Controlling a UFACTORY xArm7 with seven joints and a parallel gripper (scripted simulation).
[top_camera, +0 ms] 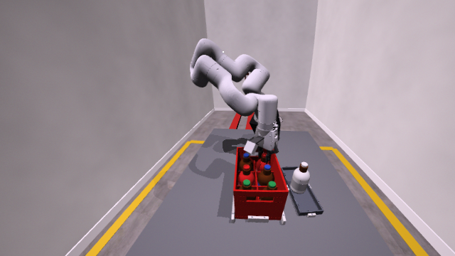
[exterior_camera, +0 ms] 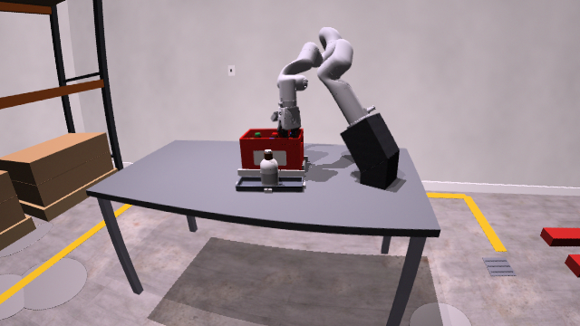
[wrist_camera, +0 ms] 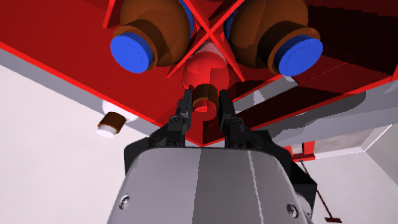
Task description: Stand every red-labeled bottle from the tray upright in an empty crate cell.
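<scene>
Now: hand 80 mm short of the red crate, 80 mm above it and 50 mm to the left of it. Also, from my hand: white bottle (160 mm to the left, 80 mm below, 70 mm ahead); then dark tray (170 mm to the left, 150 mm below, 80 mm ahead).
</scene>
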